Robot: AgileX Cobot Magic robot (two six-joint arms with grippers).
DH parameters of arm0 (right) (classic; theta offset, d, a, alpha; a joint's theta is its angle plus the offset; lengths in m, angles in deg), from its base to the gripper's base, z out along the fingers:
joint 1: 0 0.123 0 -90
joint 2: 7.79 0 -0.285 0
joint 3: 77.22 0 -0.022 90
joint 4: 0 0.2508 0 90
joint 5: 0 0 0.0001 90
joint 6: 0 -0.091 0 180
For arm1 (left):
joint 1: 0 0.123 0 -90
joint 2: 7.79 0 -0.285 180
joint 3: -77.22 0 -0.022 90
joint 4: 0 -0.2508 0 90
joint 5: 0 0 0.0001 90
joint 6: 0 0.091 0 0
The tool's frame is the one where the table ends.
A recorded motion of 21 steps. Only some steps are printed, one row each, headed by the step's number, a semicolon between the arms.
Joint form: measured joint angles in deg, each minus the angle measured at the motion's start. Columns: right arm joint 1, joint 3, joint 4, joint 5, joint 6, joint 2; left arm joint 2, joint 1, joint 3, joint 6, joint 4, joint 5.
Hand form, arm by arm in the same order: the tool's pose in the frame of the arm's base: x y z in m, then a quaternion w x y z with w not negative. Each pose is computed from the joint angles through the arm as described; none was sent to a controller.
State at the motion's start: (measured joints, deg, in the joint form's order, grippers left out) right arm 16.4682 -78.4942 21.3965 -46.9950 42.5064 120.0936; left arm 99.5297 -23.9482 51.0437 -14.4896 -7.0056 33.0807
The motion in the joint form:
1: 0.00 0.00 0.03 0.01 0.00 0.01; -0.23 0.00 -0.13 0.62 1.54 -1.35
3: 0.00 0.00 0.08 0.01 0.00 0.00; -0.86 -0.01 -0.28 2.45 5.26 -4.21
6: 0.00 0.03 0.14 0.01 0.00 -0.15; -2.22 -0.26 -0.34 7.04 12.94 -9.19
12: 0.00 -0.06 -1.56 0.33 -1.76 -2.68; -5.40 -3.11 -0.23 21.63 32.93 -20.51
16: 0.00 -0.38 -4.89 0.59 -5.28 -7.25; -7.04 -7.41 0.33 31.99 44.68 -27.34
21: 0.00 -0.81 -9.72 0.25 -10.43 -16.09; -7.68 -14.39 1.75 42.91 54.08 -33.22
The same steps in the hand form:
1: 0.3788 0.1374 0.1292 0.08557 -0.37928 0.91255 0.12677; 0.2802 -0.1194 0.1513 0.13206 0.12382 0.98339 -0.01341
3: 0.3788 0.1374 0.1293 0.08572 -0.37901 0.91261 0.12708; 0.2818 -0.1237 0.1552 0.15341 0.11444 0.98070 -0.03999
6: 0.3787 0.1374 0.1303 0.08684 -0.37878 0.91256 0.12736; 0.2849 -0.1323 0.1653 0.19548 0.10086 0.97161 -0.08715
12: 0.3790 0.1355 0.1479 0.10776 -0.37569 0.91331 0.11451; 0.2880 -0.1569 0.1945 0.30059 0.08844 0.93359 -0.17388
16: 0.3778 0.1312 0.1803 0.14467 -0.36751 0.91417 0.09114; 0.2833 -0.1793 0.2141 0.36378 0.10231 0.90267 -0.20589
21: 0.3664 0.1223 0.2416 0.21287 -0.35191 0.90963 0.05838; 0.2693 -0.2128 0.2308 0.41317 0.15049 0.86991 -0.22340

